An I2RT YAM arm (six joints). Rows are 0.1 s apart.
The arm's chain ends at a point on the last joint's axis. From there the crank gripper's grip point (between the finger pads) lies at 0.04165 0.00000 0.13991 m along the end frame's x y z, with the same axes.
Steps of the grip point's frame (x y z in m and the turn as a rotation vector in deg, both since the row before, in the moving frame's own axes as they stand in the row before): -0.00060 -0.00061 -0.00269 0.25 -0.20 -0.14; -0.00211 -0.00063 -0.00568 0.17 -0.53 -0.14; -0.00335 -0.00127 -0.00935 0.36 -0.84 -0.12; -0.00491 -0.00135 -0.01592 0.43 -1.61 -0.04; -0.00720 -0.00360 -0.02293 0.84 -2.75 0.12; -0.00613 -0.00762 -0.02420 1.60 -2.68 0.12
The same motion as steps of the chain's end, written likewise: -0.00011 0.00010 -0.00283 0.25 -0.20 -0.14; -0.00081 -0.00011 -0.00606 0.17 -0.53 -0.14; -0.00129 -0.00030 -0.00994 0.36 -0.84 -0.12; -0.00096 -0.00027 -0.01703 0.43 -1.61 -0.04; -0.00044 -0.00162 -0.02475 0.84 -2.75 0.12; 0.00045 -0.00377 -0.02594 1.60 -2.68 0.12
